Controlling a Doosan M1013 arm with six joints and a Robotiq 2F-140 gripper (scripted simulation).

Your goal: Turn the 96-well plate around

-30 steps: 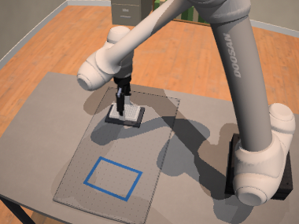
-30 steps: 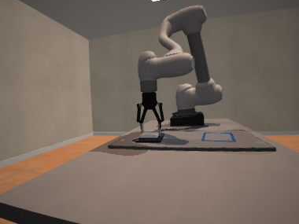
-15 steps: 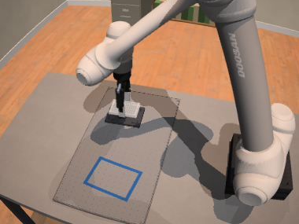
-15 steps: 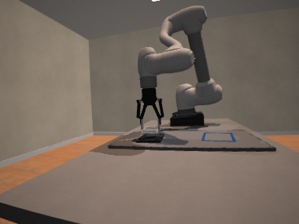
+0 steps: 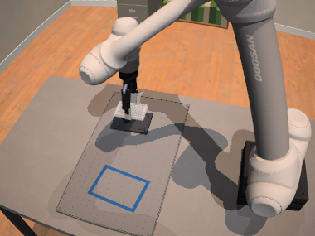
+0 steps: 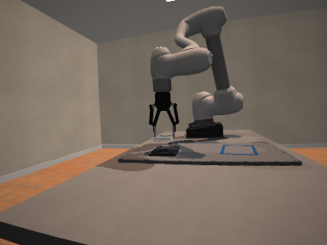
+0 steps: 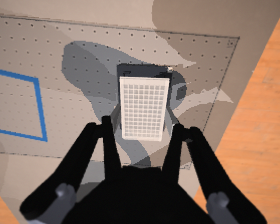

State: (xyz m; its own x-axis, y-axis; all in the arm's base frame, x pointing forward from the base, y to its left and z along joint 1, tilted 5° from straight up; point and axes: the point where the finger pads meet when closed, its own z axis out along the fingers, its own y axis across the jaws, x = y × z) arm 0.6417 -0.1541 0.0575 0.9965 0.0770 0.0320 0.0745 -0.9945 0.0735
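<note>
The plate nest N1 lies 8 cm below my hand. Also, from my hand: corner mark 8 cm below, 8 cm ahead, 5 cm to the right; then white 96-well plate 2 cm below.
</note>
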